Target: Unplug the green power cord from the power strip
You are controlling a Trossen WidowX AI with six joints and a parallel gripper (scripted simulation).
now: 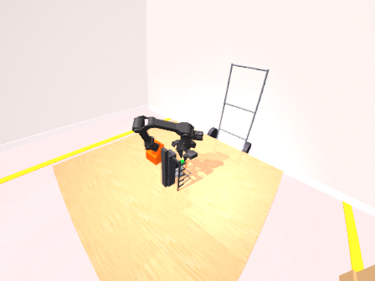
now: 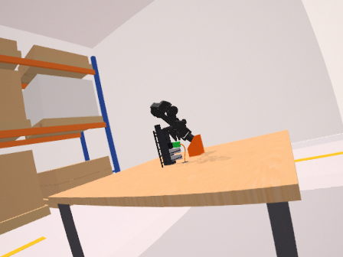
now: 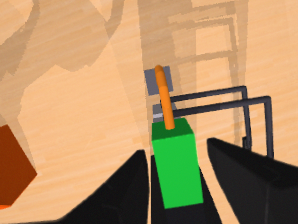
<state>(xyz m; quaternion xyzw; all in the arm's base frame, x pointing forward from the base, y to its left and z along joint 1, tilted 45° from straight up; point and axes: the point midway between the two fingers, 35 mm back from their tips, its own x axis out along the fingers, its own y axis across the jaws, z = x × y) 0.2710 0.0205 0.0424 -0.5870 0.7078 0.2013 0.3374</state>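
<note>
The green plug lies 1 cm behind my gripper tip, 4 cm to the right of it and 1 cm below it.
</note>
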